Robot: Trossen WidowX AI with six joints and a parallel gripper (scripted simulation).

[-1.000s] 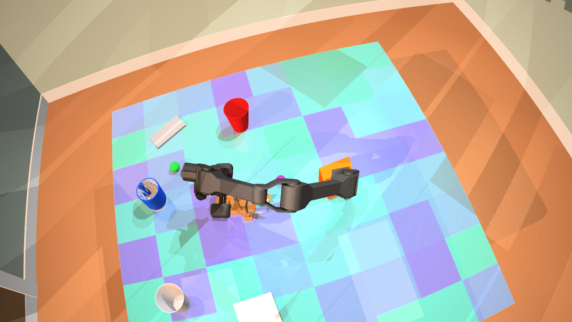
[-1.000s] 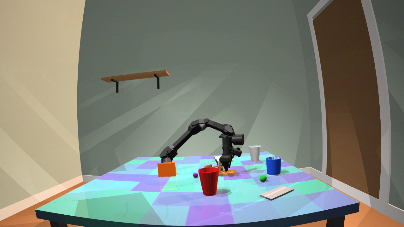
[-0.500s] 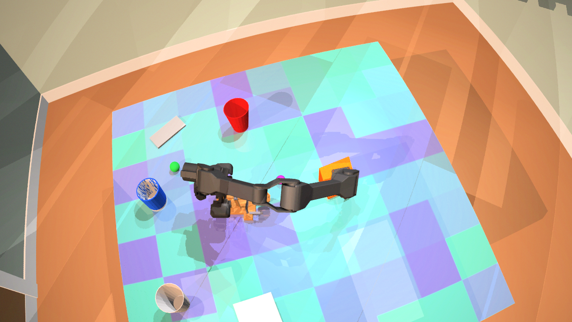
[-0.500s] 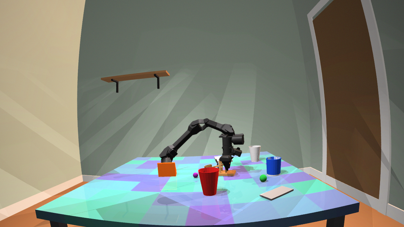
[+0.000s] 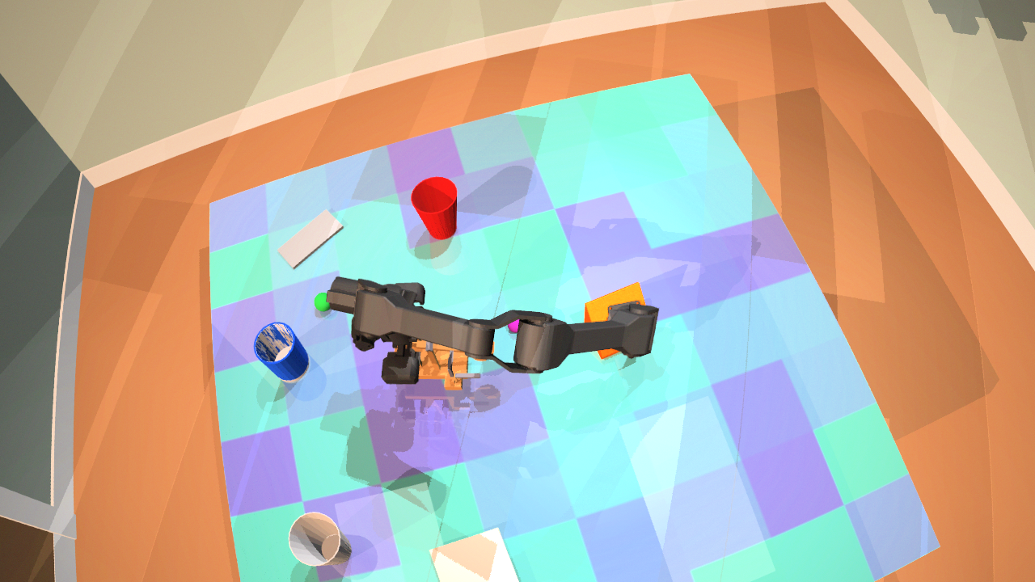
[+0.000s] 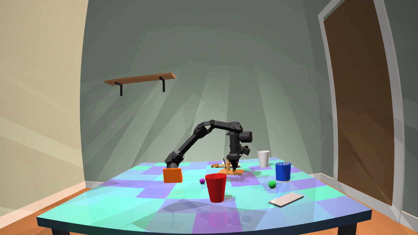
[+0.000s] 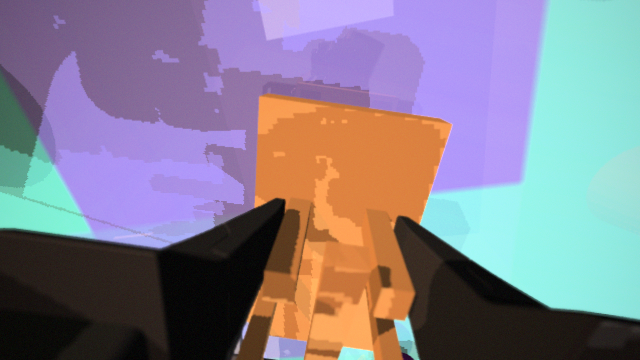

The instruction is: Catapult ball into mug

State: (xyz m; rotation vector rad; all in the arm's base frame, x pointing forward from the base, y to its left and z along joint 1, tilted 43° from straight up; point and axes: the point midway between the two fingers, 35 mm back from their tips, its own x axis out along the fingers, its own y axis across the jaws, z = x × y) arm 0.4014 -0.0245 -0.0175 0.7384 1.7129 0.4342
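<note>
Right now the magenta ball is 20 cm behind my gripper tip, 4 cm to the right of it and 6 cm below it. Round my gripper tip: blue mug (27 cm ahead, 8 cm to the right, 5 cm below); then green ball (18 cm ahead, 19 cm to the right, 6 cm below); then catapult (6 cm behind, 4 cm to the left, 2 cm above).
</note>
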